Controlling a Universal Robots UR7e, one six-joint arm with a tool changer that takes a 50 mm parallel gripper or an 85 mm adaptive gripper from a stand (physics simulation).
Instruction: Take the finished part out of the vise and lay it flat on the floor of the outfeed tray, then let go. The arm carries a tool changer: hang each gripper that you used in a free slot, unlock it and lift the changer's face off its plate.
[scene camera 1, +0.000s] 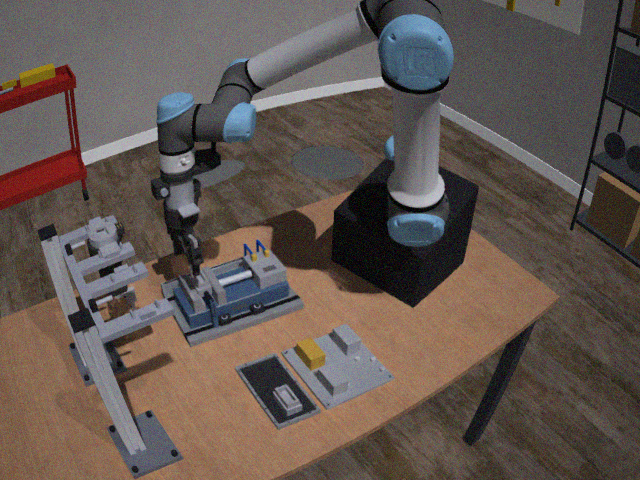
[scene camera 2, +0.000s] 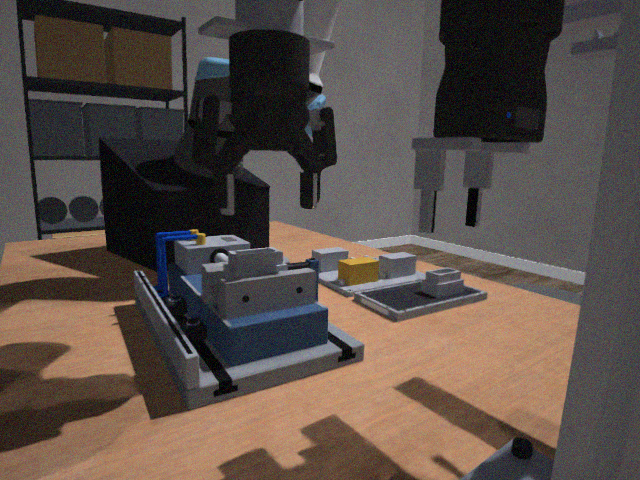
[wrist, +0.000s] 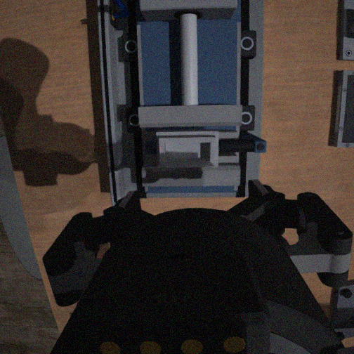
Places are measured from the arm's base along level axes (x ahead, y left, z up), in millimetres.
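Pixels of known places: hand, its tool point: (scene camera 2: 269, 21).
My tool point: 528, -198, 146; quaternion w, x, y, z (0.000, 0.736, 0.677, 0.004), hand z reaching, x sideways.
Behind a point stands the place of what it marks, as x, y, z.
The finished part (scene camera 1: 194, 282) @(517, -196, -88) (scene camera 2: 254, 263) @(514, -207, -88) (wrist: 186, 148), a grey block with a rimmed pocket, sits between the jaws of the blue and grey vise (scene camera 1: 250, 290) @(399, -141, -134) (scene camera 2: 279, 333) @(559, -207, -150) (wrist: 190, 116). It stands up a little above the front jaw. My gripper (scene camera 1: 194, 268) (scene camera 2: 268, 193) (wrist: 194, 196), the black adaptive one, is open and empty. It hangs above the part, fingers pointing down and spread wider than the part. The outfeed tray (scene camera 1: 257, 397) @(563, 96, -181) (scene camera 2: 439, 306) @(562, 76, -185) (wrist: 338, 110) has a dark floor and holds a similar pocketed grey part (scene camera 1: 287, 400) @(525, 148, -166) (scene camera 2: 443, 284) @(536, 124, -168).
The tool stand (scene camera 1: 105, 379) @(861, 76, 50) (scene camera 2: 594, 310) @(826, -234, -39) is beside the vise; a parallel gripper (scene camera 2: 452, 206) hangs in it. Next to the tray, a plate (scene camera 1: 361, 379) @(358, 189, -185) bears a yellow block (scene camera 1: 310, 353) @(411, 84, -150) (scene camera 2: 357, 271) @(415, 56, -162) and grey blocks. Blue nozzles (scene camera 1: 260, 246) @(316, -207, -85) (scene camera 2: 161, 263) @(344, -242, -118) rise at the vise's back.
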